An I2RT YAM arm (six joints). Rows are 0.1 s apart.
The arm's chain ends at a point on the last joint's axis. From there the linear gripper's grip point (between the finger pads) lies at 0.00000 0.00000 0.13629 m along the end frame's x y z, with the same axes.
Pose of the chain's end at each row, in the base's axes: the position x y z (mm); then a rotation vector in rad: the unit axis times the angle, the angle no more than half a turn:
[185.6, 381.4, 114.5, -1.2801, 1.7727, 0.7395]
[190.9, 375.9, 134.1, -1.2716, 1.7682, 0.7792]
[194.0, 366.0, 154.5, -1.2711, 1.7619, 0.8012]
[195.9, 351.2, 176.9, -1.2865, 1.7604, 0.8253]
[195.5, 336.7, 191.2, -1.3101, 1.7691, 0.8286]
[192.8, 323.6, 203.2, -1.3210, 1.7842, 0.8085]
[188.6, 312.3, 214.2, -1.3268, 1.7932, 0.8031]
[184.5, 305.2, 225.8, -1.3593, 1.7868, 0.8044]
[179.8, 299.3, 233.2, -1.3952, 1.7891, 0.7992]
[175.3, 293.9, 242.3, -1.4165, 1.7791, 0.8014]
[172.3, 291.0, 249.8, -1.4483, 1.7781, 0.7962]
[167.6, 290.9, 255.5, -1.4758, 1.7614, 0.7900]
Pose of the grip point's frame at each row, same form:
[222.6, 493.4, 46.3, -1.2801, 1.7727, 0.7395]
[225.4, 489.9, 67.9, -1.2716, 1.7682, 0.7792]
[226.8, 481.2, 89.5, -1.2711, 1.7619, 0.8012]
[225.5, 467.2, 111.8, -1.2865, 1.7604, 0.8253]
[222.7, 452.1, 124.0, -1.3101, 1.7691, 0.8286]
[220.5, 437.4, 133.5, -1.3210, 1.7842, 0.8085]
[216.0, 425.4, 143.3, -1.3268, 1.7932, 0.8031]
[209.4, 418.0, 153.5, -1.3593, 1.7868, 0.8044]
[202.1, 411.0, 158.4, -1.3952, 1.7891, 0.7992]
[196.0, 405.6, 167.0, -1.4165, 1.7791, 0.8014]
[190.9, 401.7, 172.5, -1.4483, 1.7781, 0.7962]
[184.8, 401.4, 177.6, -1.4758, 1.7614, 0.7900]

